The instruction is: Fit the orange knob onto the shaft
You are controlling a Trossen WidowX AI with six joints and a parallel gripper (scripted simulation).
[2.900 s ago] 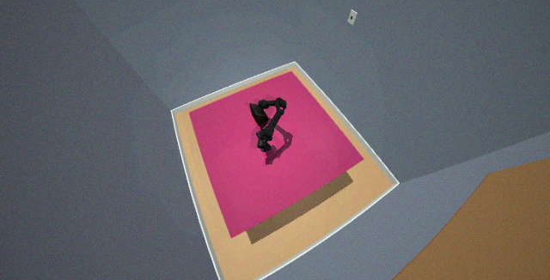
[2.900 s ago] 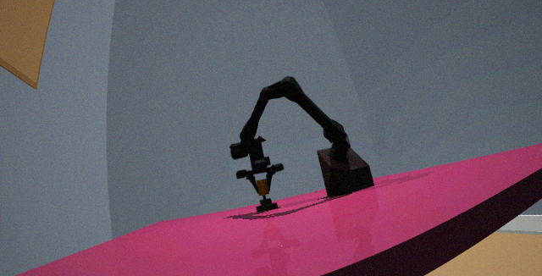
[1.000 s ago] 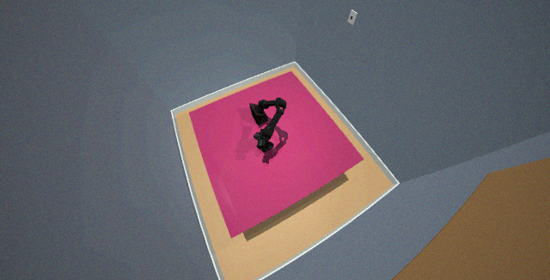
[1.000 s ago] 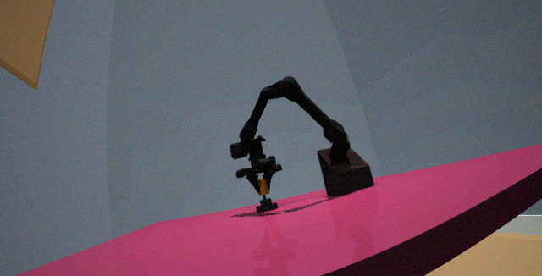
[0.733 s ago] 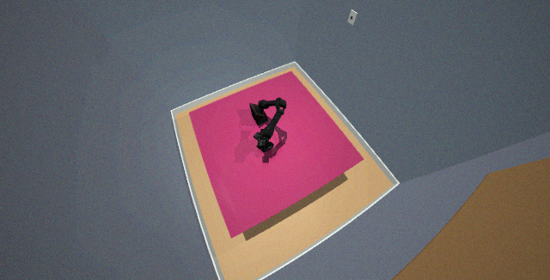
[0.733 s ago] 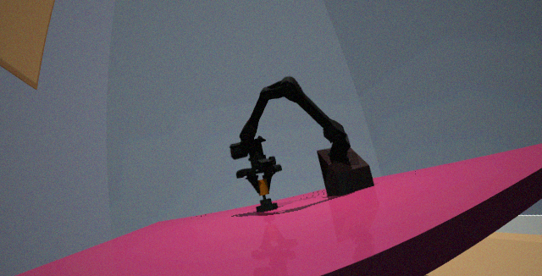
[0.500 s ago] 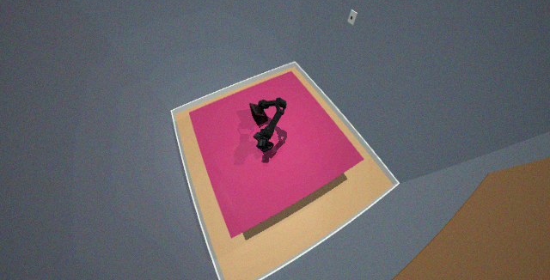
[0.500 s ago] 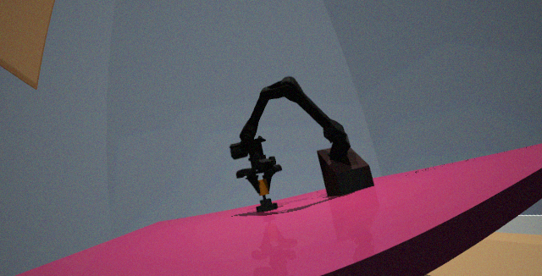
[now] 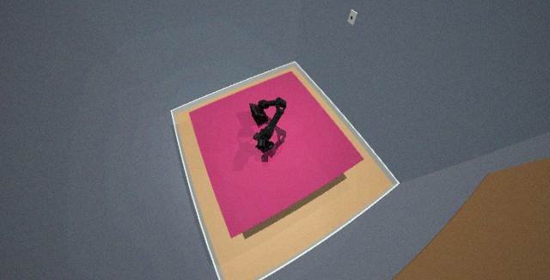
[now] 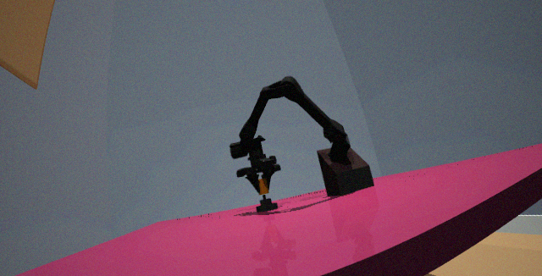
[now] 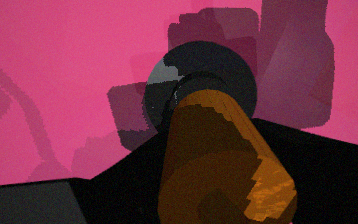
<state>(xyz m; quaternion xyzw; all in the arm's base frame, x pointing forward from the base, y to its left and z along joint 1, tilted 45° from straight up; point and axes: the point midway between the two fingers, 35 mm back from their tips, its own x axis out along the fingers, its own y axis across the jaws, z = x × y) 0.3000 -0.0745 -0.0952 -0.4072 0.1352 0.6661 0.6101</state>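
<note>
My gripper tip is now 2 cm below the orange knob. Also, from my gripper tip: dark shaft 4 cm below.
</note>
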